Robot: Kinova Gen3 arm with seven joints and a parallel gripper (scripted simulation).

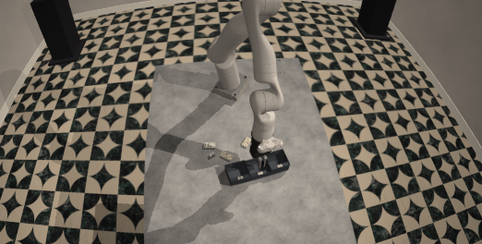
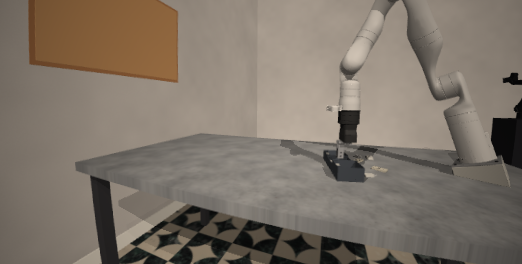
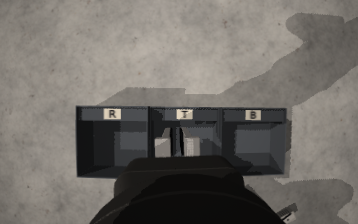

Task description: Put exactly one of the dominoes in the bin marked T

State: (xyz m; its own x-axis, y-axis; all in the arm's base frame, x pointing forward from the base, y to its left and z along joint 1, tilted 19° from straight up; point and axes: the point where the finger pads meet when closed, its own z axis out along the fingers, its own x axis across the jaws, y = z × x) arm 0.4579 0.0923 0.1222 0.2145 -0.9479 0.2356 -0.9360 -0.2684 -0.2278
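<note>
Right now my hand is 40 mm above the three-compartment bin and 10 mm to the left of it. The rest, counted from my hand: domino: 130 mm to the right, 90 mm behind, 60 mm below.
</note>
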